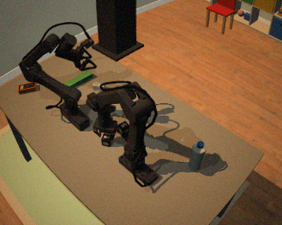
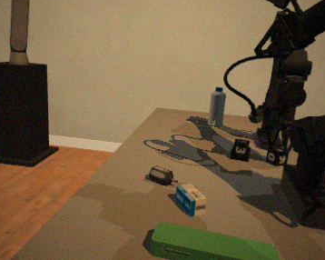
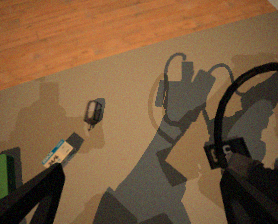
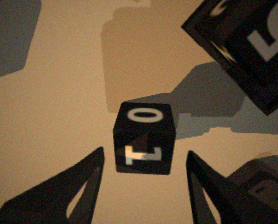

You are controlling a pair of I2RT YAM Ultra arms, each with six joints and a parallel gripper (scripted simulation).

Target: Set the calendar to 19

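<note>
The black cube is 30 mm below my right hand. From my right hand the other things lie so: blue-and-white box (350 mm to the left, 250 mm ahead, 30 mm below); green box (500 mm to the left, 200 mm ahead, 40 mm below); dark grey object (320 mm ahead, 250 mm to the left, 30 mm below).
</note>
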